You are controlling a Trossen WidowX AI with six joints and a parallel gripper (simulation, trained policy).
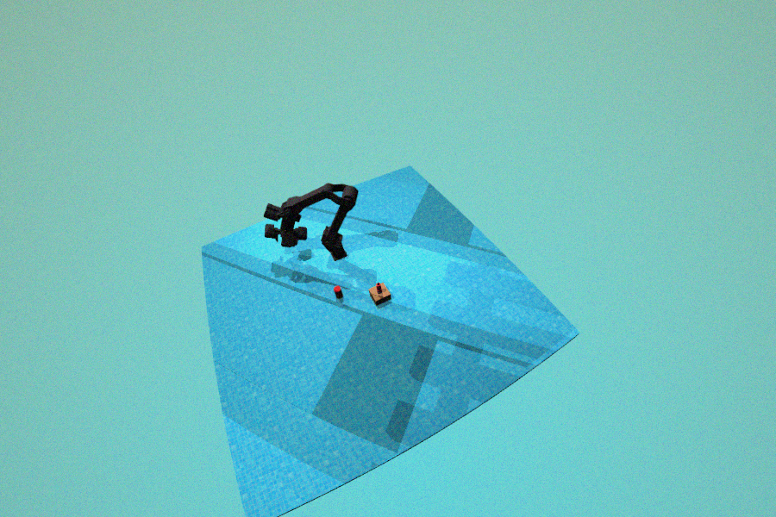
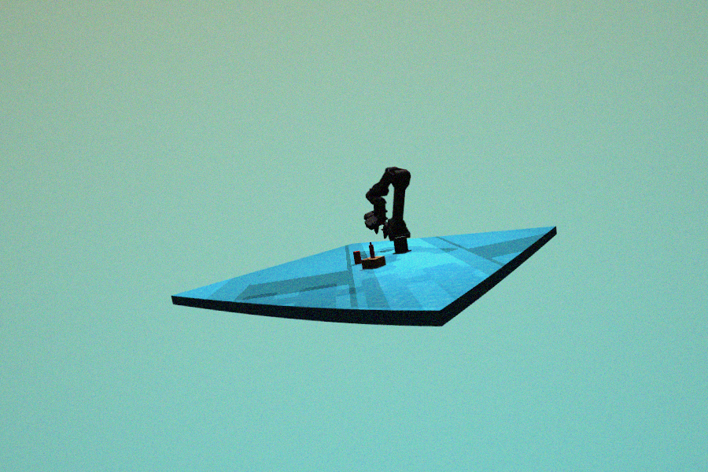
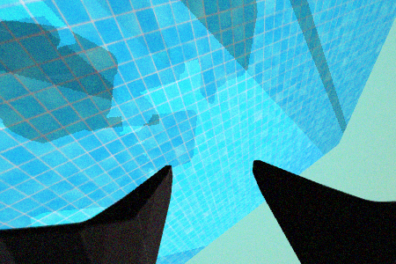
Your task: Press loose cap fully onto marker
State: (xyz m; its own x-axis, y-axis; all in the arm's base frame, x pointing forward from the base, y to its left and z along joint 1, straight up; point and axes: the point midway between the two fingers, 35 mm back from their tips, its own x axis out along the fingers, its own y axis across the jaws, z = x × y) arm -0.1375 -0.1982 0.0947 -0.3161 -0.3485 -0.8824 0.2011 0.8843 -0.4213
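The red cap lies 37 cm ahead of my gripper tip, 13 cm to the left of it and 4 cm below it. Also, from my gripper tip: tan holder block (45 cm ahead, 27 cm to the left, 5 cm below).
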